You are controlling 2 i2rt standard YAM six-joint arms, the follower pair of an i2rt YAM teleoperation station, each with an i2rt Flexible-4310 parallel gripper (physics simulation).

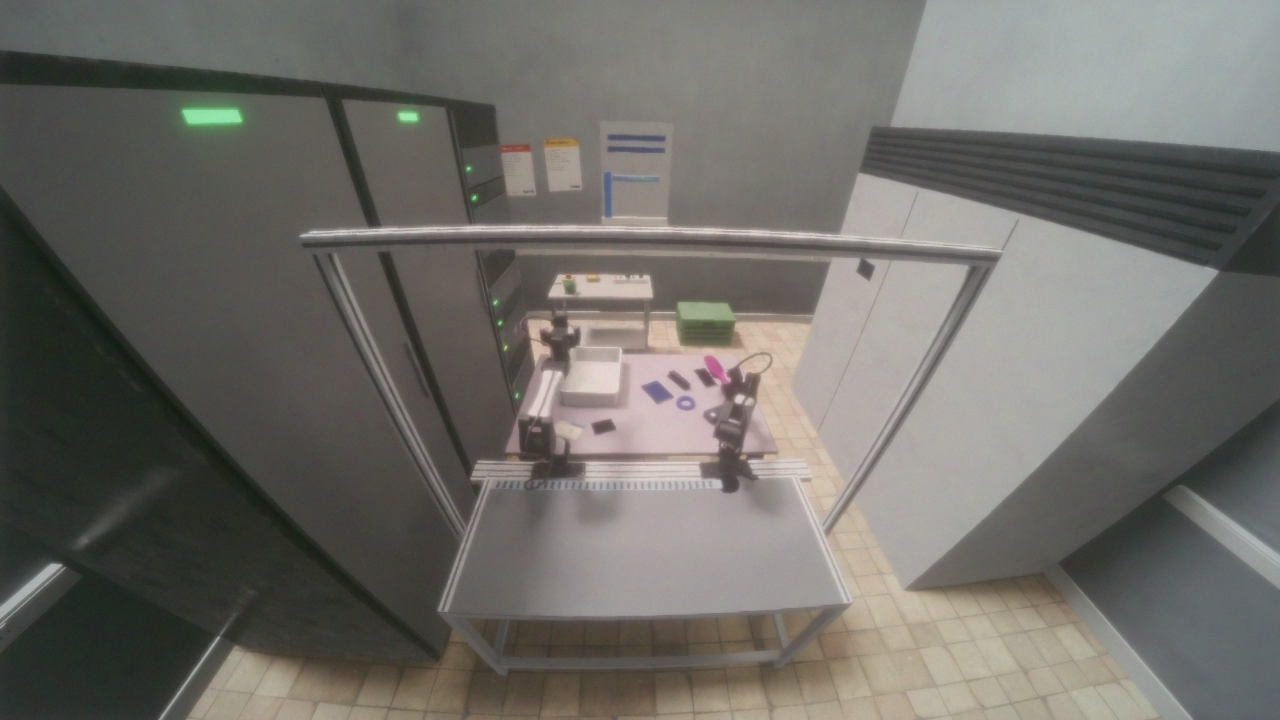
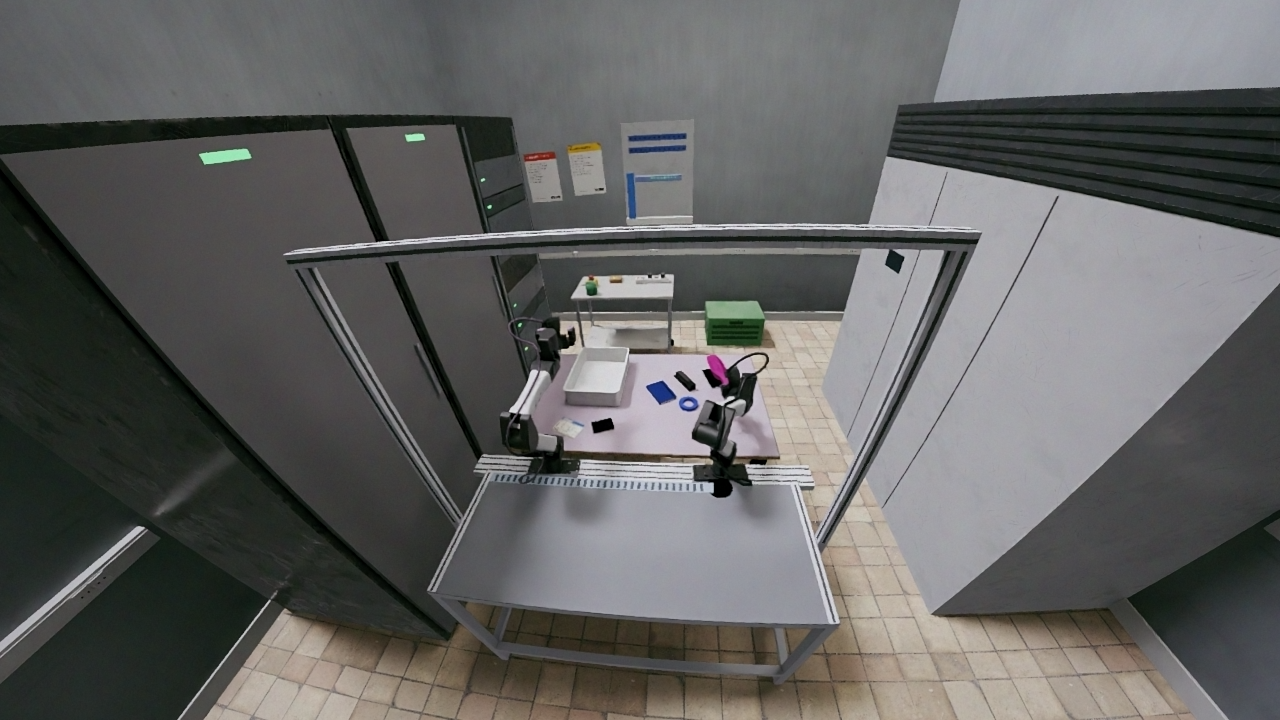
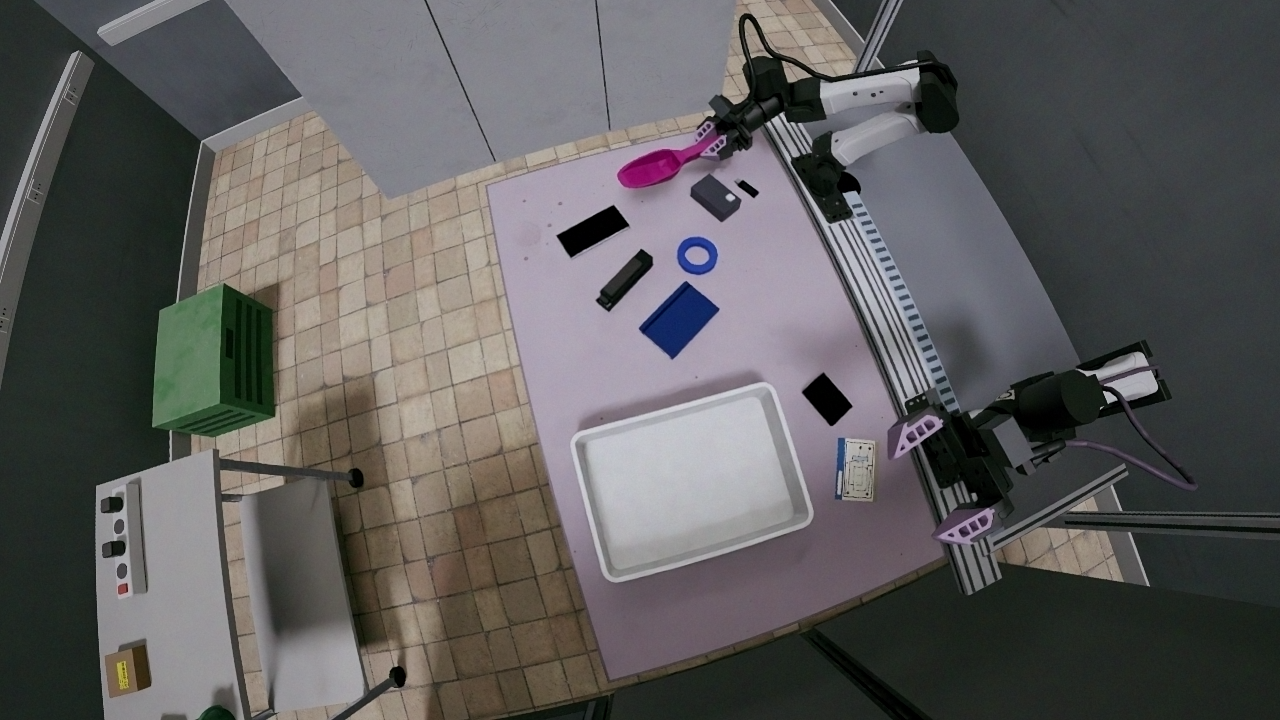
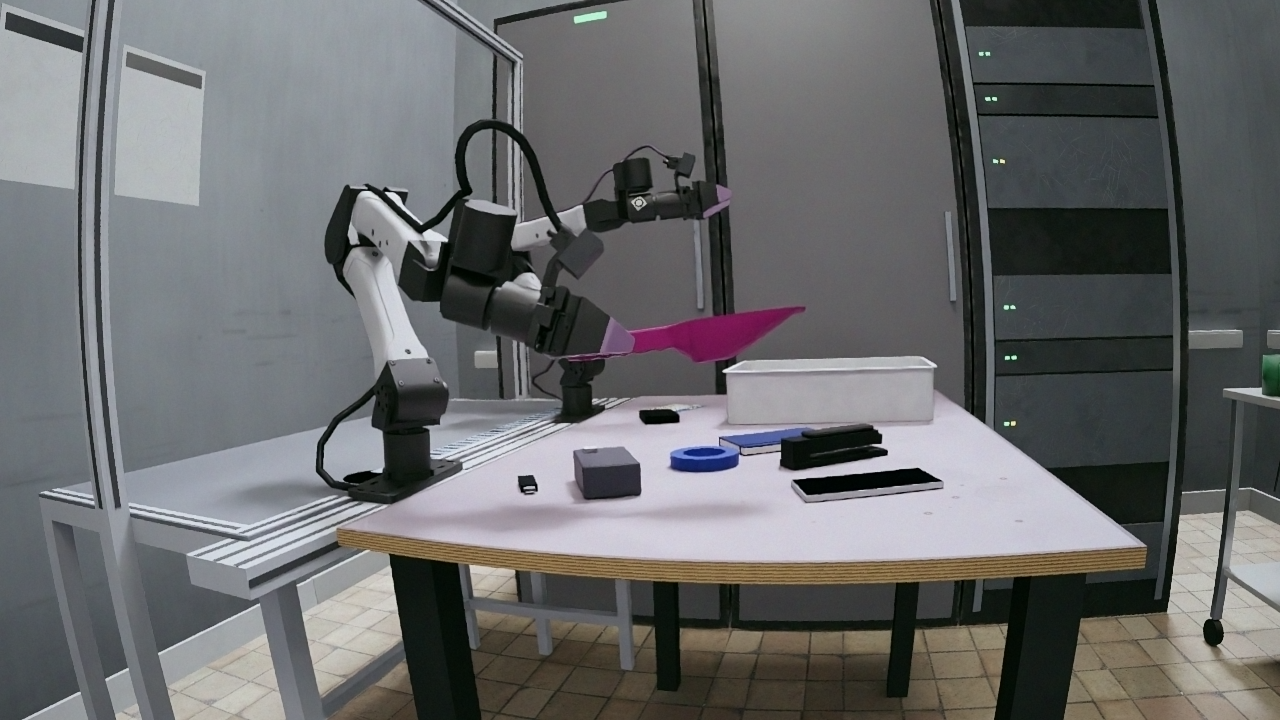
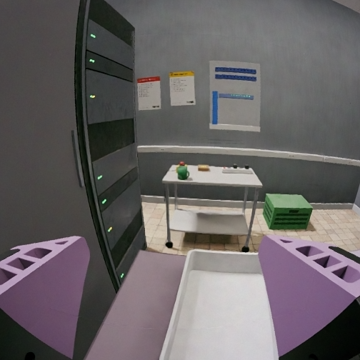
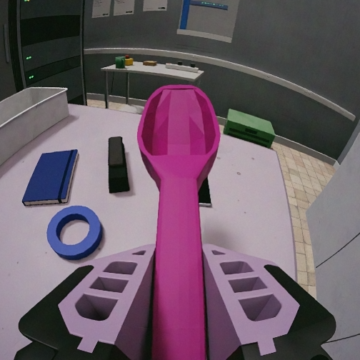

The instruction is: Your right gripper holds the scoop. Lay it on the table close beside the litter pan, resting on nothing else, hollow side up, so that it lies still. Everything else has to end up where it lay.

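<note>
The magenta scoop is held in the air above the table, hollow side up, its bowl pointing away from the arm and tilted slightly upward. My right gripper is shut on its handle. The white litter pan stands on the pinkish table, apart from the scoop. My left gripper is open and empty, raised above the table's rail side near the pan.
A blue notebook, blue ring, black stapler, large phone, grey box and small black stick lie between scoop and pan or beneath the scoop's side. A black wallet-like item and a card lie beside the pan.
</note>
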